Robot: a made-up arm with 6 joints.
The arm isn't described. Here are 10 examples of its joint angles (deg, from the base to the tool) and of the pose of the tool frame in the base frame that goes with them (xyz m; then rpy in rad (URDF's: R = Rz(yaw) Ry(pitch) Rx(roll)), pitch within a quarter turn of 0, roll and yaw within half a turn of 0).
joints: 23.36 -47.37 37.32 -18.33 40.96 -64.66
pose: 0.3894 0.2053 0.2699 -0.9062 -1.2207 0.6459
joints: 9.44 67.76 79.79 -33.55 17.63 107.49
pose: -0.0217 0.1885 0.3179 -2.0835 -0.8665 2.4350
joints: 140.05 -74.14 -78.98 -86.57 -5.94 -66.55
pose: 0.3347 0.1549 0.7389 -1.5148 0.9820 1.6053
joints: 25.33 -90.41 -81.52 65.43 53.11 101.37
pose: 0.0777 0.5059 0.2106 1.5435 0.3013 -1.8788
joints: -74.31 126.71 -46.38 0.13 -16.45 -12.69
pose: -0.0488 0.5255 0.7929 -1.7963 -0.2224 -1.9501
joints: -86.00 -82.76 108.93 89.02 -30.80 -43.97
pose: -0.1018 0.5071 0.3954 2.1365 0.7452 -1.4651
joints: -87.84 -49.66 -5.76 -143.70 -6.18 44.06
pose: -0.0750 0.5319 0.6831 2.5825 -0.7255 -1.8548
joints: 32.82 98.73 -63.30 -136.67 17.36 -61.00
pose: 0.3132 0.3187 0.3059 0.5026 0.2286 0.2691
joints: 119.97 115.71 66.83 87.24 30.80 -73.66
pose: 0.2154 0.1626 0.3784 0.9464 0.1123 -2.3399
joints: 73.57 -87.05 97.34 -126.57 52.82 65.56
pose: 0.2850 0.1936 0.6148 2.5243 0.7858 -0.8266
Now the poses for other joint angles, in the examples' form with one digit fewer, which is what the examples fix.
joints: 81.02 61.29 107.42 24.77 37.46 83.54
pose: 0.073 -0.007 0.430 -2.750 0.572 1.502
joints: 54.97 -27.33 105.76 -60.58 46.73 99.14
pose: 0.229 0.062 0.503 -0.532 1.077 -2.908
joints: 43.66 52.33 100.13 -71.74 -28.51 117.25
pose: 0.156 0.114 0.346 -1.986 -0.211 2.192
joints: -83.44 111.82 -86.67 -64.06 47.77 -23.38
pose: -0.130 0.489 0.750 -2.433 1.286 -2.881
